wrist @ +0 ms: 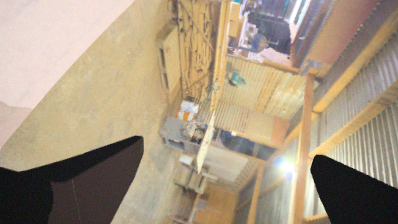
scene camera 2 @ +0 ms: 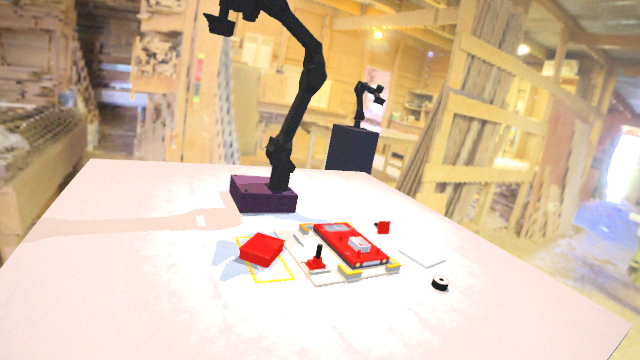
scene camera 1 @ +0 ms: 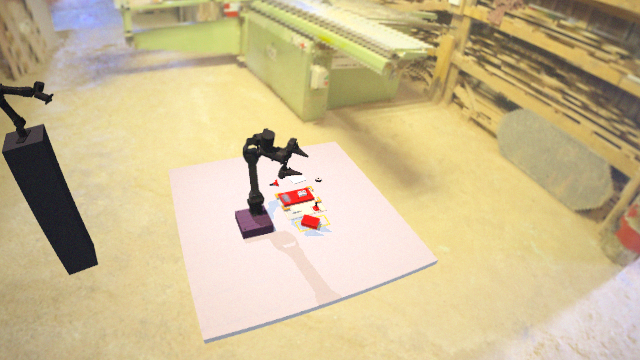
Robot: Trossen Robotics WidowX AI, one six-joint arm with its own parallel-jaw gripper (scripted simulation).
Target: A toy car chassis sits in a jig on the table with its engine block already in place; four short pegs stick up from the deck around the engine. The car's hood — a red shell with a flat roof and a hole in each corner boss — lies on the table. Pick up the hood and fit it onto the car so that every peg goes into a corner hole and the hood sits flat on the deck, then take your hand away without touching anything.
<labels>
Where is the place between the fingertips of my gripper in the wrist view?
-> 228, 154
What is my gripper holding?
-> Nothing.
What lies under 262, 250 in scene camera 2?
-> A red hood.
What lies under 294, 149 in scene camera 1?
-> My gripper.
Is my gripper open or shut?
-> Open.
</labels>
